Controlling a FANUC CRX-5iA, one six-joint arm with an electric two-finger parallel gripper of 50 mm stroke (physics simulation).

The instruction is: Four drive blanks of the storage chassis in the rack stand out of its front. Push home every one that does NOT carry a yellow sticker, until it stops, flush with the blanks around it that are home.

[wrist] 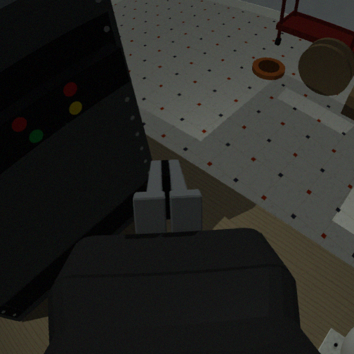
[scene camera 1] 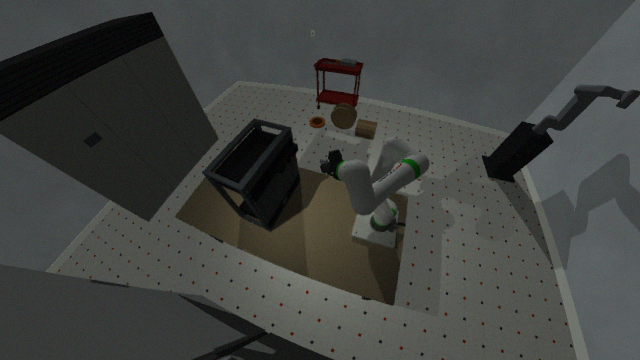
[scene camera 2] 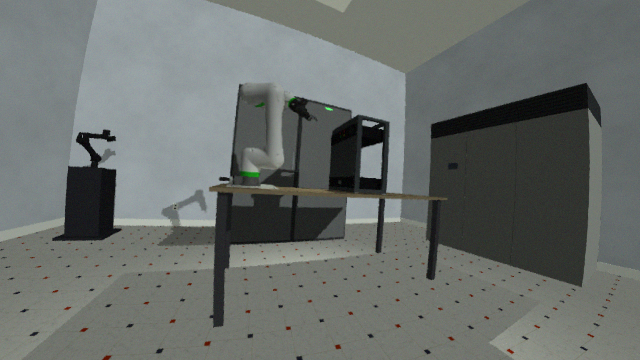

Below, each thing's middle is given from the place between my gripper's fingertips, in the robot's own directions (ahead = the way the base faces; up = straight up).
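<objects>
Rack (scene camera 1: 263, 169): my hand is 400 mm short of it, 50 mm to the right of it and 250 mm above it.
</objects>
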